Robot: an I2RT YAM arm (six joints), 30 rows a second.
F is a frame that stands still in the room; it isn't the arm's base.
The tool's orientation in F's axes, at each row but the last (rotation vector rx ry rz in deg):
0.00 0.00 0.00
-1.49 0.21 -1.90
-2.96 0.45 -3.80
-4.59 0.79 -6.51
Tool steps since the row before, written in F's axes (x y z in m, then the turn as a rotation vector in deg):
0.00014 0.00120 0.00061 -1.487 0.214 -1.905
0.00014 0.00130 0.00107 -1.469 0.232 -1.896
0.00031 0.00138 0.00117 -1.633 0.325 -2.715
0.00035 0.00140 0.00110 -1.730 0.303 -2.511
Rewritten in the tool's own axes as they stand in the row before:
0.00014 0.00120 0.00061 -1.487 0.214 -1.905
0.00009 0.00128 0.00110 -1.470 0.233 -1.895
0.00021 0.00133 0.00124 -1.634 0.357 -2.710
0.00018 0.00134 0.00121 -1.730 0.308 -2.510

